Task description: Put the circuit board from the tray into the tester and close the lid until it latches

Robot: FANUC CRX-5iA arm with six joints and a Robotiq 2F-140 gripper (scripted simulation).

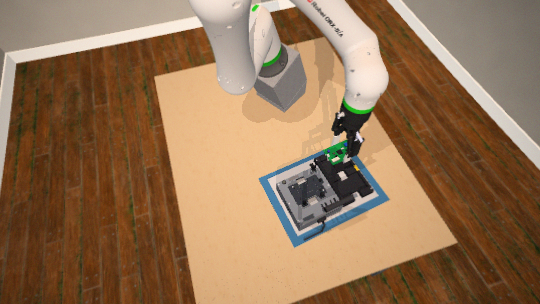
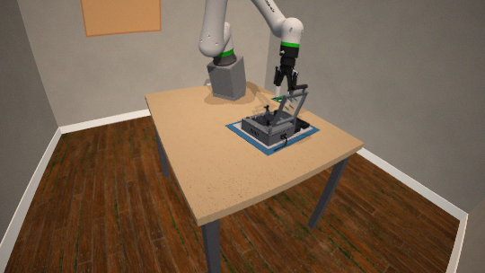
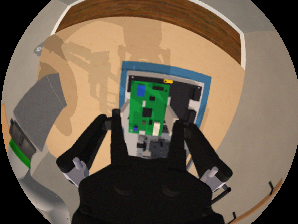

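Now: hand 2 cm above the circuit board. The rest, counted from my hand: tester lid 22 cm ahead, 12 cm to the right, 4 cm above; then tester 12 cm ahead, 11 cm to the right, 3 cm below.
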